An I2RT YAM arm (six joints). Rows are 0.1 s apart.
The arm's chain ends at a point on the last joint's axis. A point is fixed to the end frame.
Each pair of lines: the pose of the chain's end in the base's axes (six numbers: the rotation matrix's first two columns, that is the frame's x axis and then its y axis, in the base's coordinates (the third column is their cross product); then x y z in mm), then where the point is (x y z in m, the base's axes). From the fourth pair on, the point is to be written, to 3 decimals.
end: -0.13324 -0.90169 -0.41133 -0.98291 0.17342 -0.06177 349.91 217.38 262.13
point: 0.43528 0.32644 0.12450
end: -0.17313 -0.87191 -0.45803 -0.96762 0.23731 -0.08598 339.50 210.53 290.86
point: 0.43628 0.32017 0.16149
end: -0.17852 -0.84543 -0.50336 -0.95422 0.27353 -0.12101 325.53 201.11 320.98
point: 0.43193 0.31275 0.20123
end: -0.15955 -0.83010 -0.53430 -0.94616 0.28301 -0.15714 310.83 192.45 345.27
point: 0.423 0.307 0.234
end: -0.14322 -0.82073 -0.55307 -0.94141 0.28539 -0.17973 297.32 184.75 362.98
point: 0.413 0.301 0.257
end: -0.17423 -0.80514 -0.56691 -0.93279 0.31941 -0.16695 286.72 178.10 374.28
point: 0.405 0.292 0.269
